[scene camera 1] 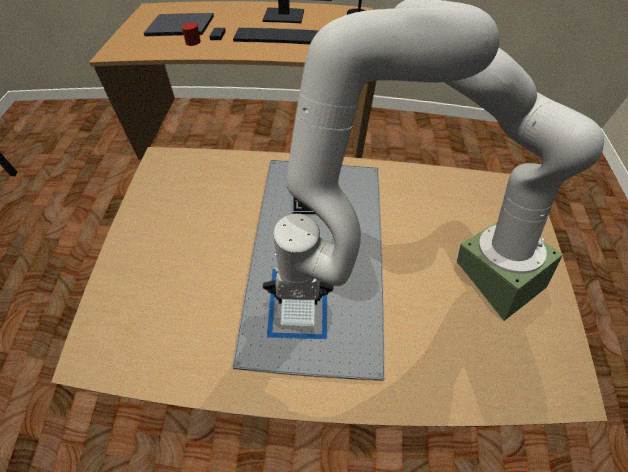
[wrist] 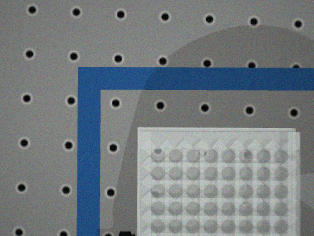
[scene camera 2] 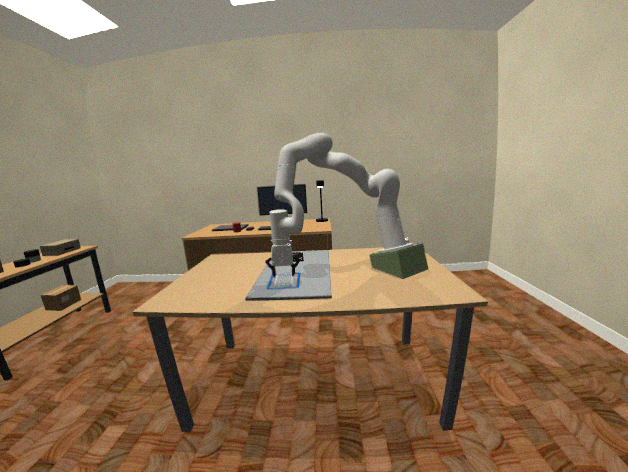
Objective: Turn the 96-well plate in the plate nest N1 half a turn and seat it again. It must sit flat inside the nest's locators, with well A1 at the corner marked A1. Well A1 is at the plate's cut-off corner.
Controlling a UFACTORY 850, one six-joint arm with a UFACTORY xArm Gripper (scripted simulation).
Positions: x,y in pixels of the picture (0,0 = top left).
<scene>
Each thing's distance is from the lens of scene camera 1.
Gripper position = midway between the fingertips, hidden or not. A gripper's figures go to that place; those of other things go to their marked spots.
my gripper [scene camera 1: 298,299]: 0.92 m
96-well plate [scene camera 1: 308,309]: 0.92 m
</scene>
